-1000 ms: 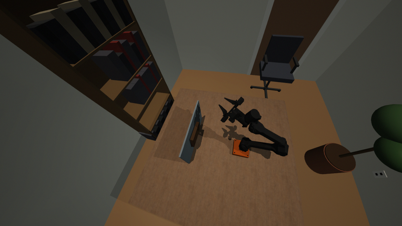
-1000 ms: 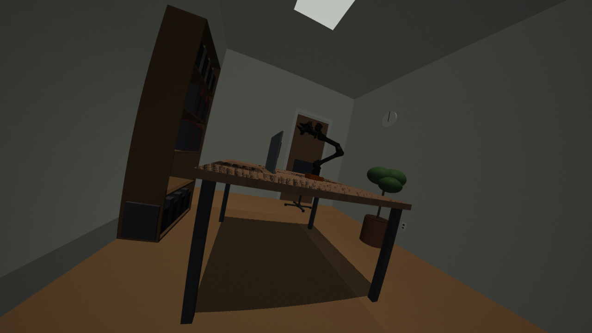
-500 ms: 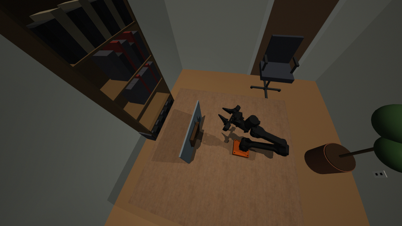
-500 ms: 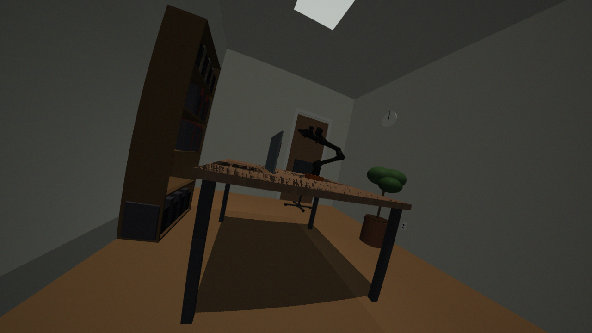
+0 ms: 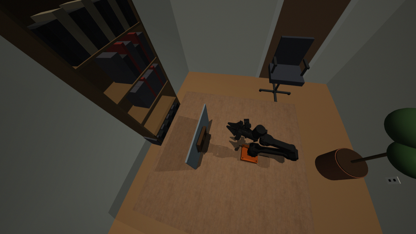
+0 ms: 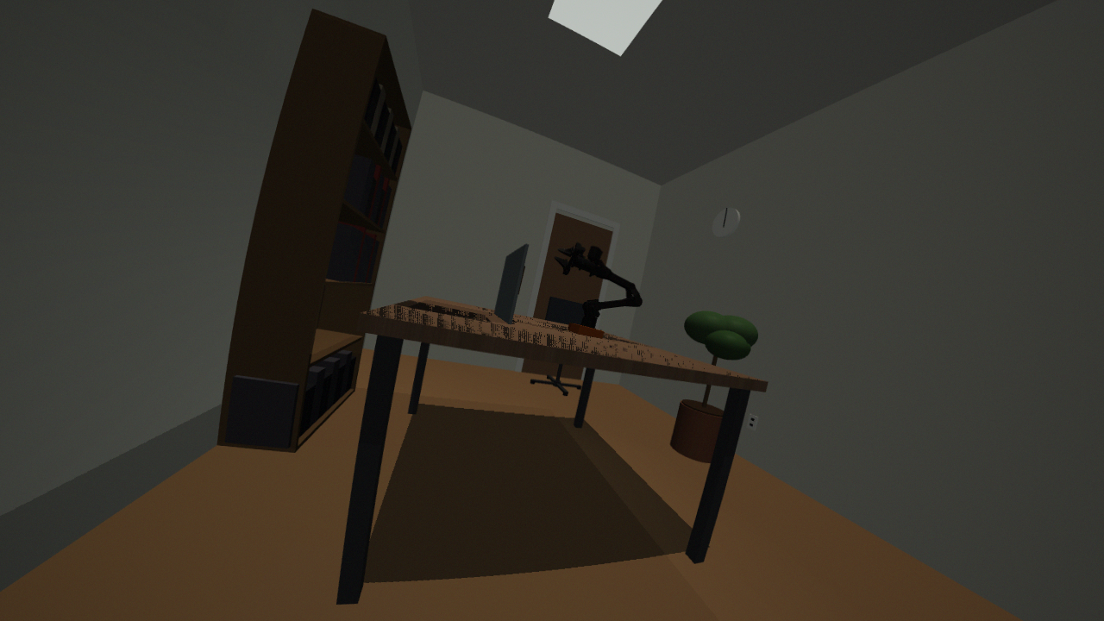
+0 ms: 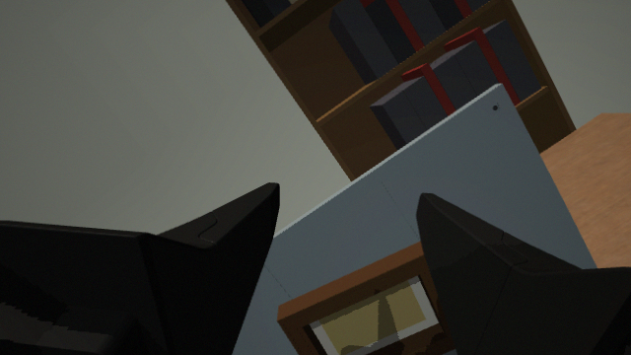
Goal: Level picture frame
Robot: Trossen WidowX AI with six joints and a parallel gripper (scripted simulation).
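The picture frame lies 190 mm ahead of my gripper tip, 80 mm to the left of it and 200 mm below it. From my gripper tip the other things lie so: grey wall panel 200 mm ahead, 70 mm to the left, 210 mm below.
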